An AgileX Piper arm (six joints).
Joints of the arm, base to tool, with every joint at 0 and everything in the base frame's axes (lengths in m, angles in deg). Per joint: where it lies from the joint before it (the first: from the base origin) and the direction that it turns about. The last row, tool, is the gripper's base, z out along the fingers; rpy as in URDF.
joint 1: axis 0 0 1 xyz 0 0 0.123
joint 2: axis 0 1 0 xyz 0 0 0
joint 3: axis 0 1 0 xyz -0.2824 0 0.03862
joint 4: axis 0.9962 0 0.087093 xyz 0.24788 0 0.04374
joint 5: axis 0 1 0 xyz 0 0 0
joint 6: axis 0.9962 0 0.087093 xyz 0.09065 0 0.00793
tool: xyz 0 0 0 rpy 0 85 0
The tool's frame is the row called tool.
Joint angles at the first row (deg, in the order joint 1, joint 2, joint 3, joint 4, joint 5, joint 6):
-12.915, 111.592, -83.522, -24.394, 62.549, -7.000
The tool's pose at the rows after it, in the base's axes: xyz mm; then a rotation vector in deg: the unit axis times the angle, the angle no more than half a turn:
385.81 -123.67 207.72 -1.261 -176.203 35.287
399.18 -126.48 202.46 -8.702 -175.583 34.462
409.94 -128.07 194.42 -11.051 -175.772 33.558
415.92 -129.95 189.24 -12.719 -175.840 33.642
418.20 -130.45 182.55 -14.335 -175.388 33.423
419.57 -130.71 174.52 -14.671 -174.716 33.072
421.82 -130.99 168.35 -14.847 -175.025 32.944
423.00 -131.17 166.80 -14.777 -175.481 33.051
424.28 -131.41 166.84 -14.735 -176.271 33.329
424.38 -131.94 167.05 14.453 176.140 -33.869
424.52 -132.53 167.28 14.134 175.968 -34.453
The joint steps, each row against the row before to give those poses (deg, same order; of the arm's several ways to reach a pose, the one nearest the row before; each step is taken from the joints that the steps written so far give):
0.000, 3.547, -5.334, 0.001, 3.366, 4.439
-0.001, 3.584, -4.805, 0.677, 2.609, 3.838
0.000, 2.800, -3.006, 0.690, 0.346, 1.161
-0.061, 1.640, -1.656, -0.025, 0.001, 1.025
0.000, 1.088, -0.368, 0.000, -0.111, 1.228
0.000, 1.051, -0.001, 0.000, -0.236, 0.498
0.000, 0.799, 0.000, 0.000, -1.008, 0.437
0.001, 0.202, 0.001, -0.057, -0.650, 0.113
-0.001, -0.002, 0.002, -0.106, -0.820, 0.126
0.001, 0.002, -0.003, -0.391, -0.076, 0.000
-0.001, 0.000, -0.001, -0.428, -0.110, 0.000

